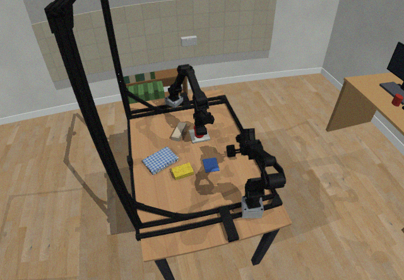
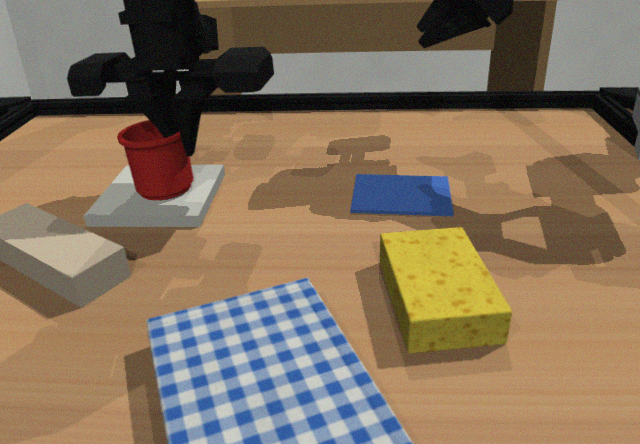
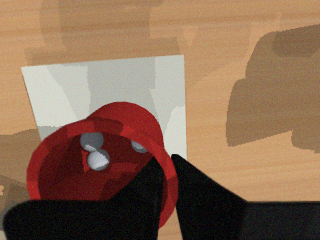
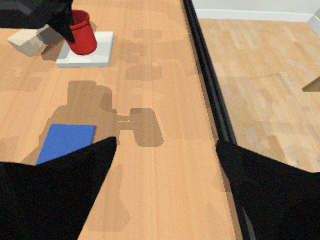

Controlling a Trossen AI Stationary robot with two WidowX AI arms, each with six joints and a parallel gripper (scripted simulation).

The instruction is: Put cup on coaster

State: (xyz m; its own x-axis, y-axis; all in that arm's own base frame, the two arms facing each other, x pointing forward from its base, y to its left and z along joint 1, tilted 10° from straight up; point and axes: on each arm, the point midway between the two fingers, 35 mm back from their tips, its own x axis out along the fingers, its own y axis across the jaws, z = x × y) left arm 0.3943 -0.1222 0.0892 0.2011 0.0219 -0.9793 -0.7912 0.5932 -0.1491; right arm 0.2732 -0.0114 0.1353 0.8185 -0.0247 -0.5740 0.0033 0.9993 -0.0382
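Now: the red cup 1 cm ahead of my left hand, 3 cm to the left of it and 4 cm below it. The rest, counted from my left hand: beige block (9 cm behind, 12 cm to the left, 7 cm below); then blue flat coaster (4 cm behind, 22 cm to the right, 8 cm below); then grey-white slab (1 cm ahead, 3 cm to the left, 8 cm below).
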